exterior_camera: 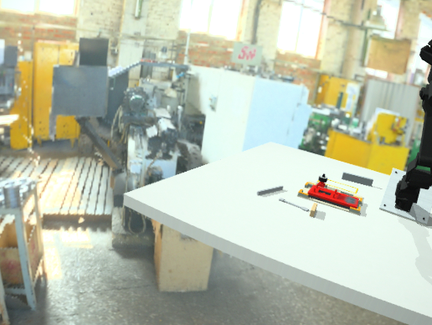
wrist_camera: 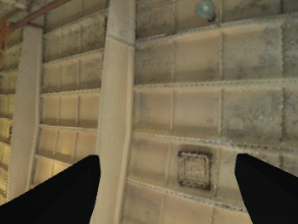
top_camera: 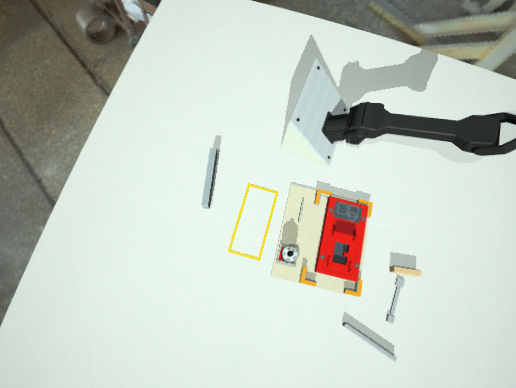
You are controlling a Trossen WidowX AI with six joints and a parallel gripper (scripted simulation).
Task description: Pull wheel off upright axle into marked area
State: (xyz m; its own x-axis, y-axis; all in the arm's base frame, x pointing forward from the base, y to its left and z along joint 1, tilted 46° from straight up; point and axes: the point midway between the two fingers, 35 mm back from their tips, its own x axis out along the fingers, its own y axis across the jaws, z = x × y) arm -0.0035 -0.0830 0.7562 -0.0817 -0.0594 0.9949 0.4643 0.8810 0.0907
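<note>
The wheel lies 620 mm below my gripper tip, 500 mm to the right of it and 360 mm ahead of it. From my gripper tip the other things lie so: grey bolt-like piece: 660 mm below, 370 mm ahead, 200 mm to the right; then wooden block: 650 mm below, 290 mm ahead, 200 mm to the right.
</note>
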